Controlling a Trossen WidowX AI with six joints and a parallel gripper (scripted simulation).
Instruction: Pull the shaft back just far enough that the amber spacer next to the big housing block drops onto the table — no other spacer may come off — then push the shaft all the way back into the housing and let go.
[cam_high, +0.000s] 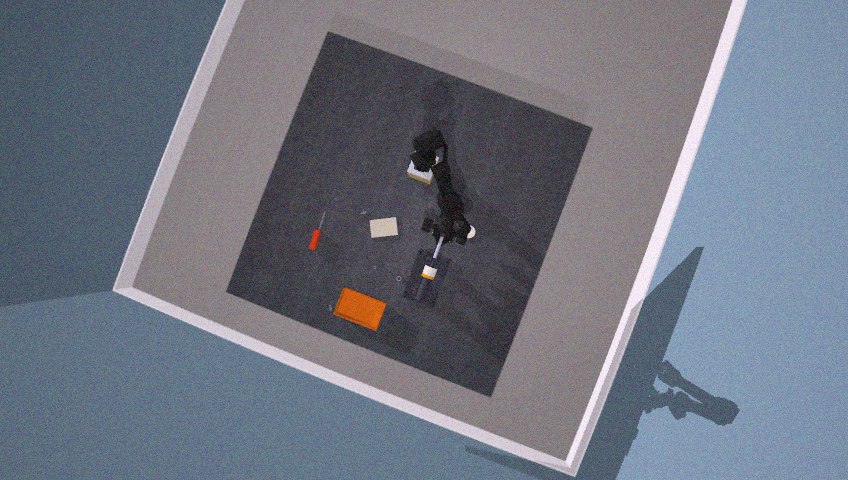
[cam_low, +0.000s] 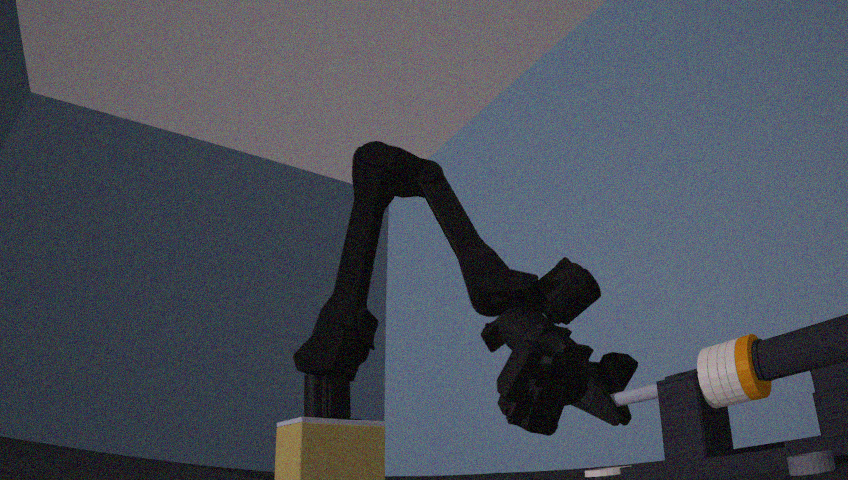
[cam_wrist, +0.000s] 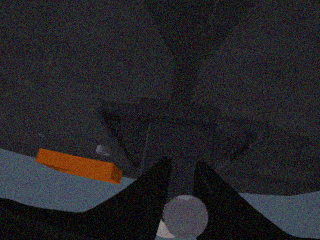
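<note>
Now: gripper tip 7 cm short of the pale grey shaft, 2 cm below it and 1 cm to the left of it. Also, from my gripper tip: dark support block 16 cm ahead, 2 cm to the right, 1 cm below; then white ring 11 cm to the left, 9 cm behind, 5 cm below; then amber spacer 14 cm ahead, 2 cm above, 1 cm to the right.
</note>
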